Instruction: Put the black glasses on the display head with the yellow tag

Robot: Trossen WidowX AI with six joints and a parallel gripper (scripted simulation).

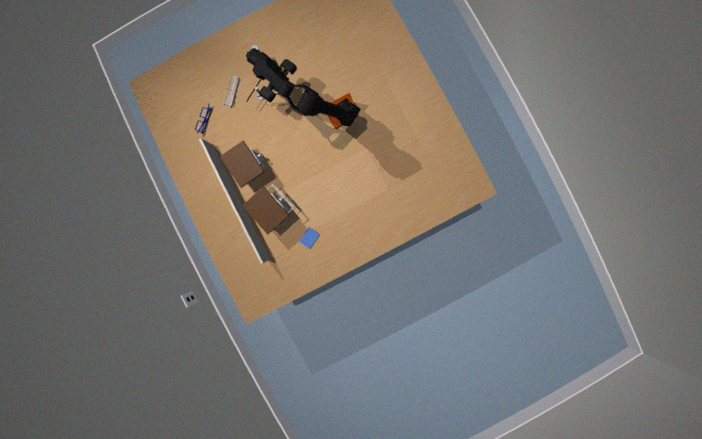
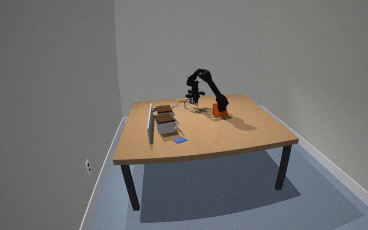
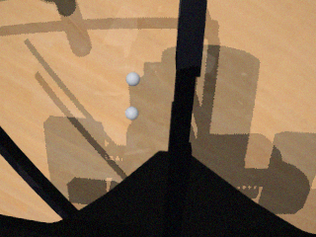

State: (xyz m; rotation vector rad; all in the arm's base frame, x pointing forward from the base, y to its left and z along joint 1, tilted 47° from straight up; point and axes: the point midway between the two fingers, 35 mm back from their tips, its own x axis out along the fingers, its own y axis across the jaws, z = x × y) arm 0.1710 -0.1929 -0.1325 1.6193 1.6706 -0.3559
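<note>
Right now the stand is 9 cm ahead of my gripper tip, 6 cm to the right of it and 3 cm below it. Also, from my gripper tip: blue tag 61 cm to the left, 28 cm ahead, 6 cm below; then white upright panel 45 cm ahead, 29 cm to the left.
</note>
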